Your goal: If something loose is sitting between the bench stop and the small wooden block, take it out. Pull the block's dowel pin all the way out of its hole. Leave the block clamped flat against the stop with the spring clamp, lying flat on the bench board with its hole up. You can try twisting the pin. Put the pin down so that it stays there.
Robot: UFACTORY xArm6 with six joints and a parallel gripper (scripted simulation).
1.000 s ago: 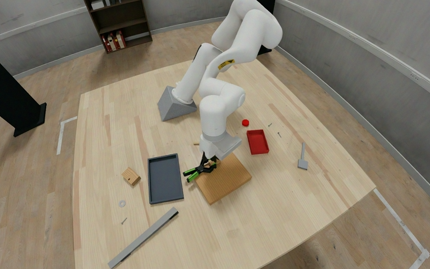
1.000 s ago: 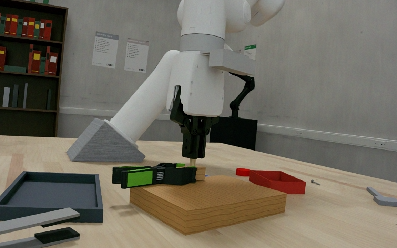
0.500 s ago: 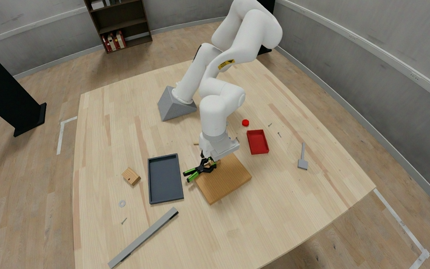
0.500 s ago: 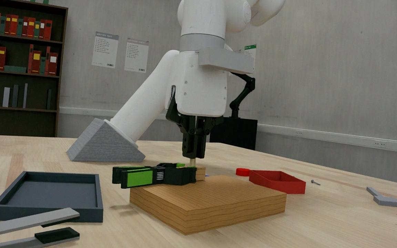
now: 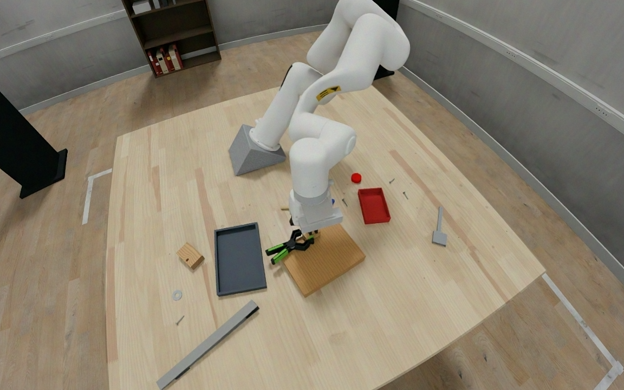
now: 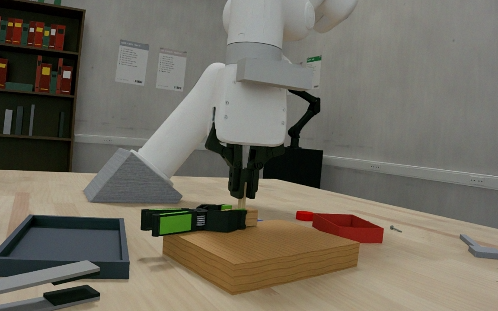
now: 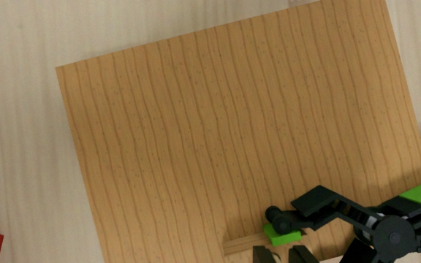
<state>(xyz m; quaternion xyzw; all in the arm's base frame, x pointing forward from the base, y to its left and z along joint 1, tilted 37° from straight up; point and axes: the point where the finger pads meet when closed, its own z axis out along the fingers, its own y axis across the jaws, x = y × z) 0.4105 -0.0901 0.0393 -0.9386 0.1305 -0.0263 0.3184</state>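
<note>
My hand is 2 cm above the dowel pin. The rest, counted from my hand: loose dowel 13 cm behind, 9 cm below, 1 cm to the left; bench board 7 cm below, 6 cm ahead, 1 cm to the right; small wooden block 5 cm below.
</note>
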